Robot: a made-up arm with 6 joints.
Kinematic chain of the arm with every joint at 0, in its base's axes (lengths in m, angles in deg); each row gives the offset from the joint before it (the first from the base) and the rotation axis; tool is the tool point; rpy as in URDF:
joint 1: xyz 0 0 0.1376 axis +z
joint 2: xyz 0 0 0 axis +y
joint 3: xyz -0.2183 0 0.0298 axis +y
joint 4: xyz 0.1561 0 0.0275 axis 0.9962 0 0.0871
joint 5: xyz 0 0 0 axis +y
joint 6: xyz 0.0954 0 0.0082 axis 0.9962 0 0.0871
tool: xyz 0 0 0 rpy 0 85 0
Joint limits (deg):
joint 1: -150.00..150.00
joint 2: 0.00..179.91
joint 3: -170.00..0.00
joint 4: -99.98..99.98
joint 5: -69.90..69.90
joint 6: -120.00..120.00
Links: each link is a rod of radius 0.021 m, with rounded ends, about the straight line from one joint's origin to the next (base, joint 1, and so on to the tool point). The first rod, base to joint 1, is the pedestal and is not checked.
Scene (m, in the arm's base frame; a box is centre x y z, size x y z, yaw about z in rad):
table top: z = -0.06
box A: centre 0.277 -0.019 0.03 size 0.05 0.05 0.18 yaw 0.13
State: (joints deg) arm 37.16 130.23 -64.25 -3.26 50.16 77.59
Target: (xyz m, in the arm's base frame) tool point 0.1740 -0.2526 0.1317
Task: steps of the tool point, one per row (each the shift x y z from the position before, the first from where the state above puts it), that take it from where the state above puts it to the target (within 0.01 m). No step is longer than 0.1 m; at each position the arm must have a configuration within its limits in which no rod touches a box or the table.
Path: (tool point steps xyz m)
1: 0.0513 -0.0331 0.0388
2: 0.0361 -0.0515 0.0467
3: 0.0135 -0.0626 0.0528
4: -0.0030 -0.0642 -0.0169
5: -0.0187 -0.0630 -0.0175
6: -0.0339 -0.0577 -0.0180
7: -0.0474 -0.0487 -0.0186

